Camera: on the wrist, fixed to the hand. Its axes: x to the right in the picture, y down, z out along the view.
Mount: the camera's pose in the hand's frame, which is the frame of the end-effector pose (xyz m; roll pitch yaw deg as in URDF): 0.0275 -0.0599 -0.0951 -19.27 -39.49 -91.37
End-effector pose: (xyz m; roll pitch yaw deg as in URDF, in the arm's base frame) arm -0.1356 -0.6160 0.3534 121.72 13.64 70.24
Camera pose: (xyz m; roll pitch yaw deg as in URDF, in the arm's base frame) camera -0.2324 -0.5531 0.3460 -82.72 73.40 -81.48
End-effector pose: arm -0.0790 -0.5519 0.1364 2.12 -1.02 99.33
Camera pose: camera -0.0281 -0.5139 0.0397 -18.05 -37.34 7.22
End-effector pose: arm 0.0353 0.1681 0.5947 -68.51 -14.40 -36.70
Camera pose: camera -0.0135 0.0667 0.6218 118.28 -66.40 92.75
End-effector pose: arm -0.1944 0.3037 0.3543 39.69 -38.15 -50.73
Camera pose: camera -0.1258 0.2429 0.2837 18.00 0.80 -141.44
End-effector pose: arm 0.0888 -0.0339 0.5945 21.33 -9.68 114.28
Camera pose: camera 0.0894 0.0164 0.4903 -9.63 -17.71 20.03
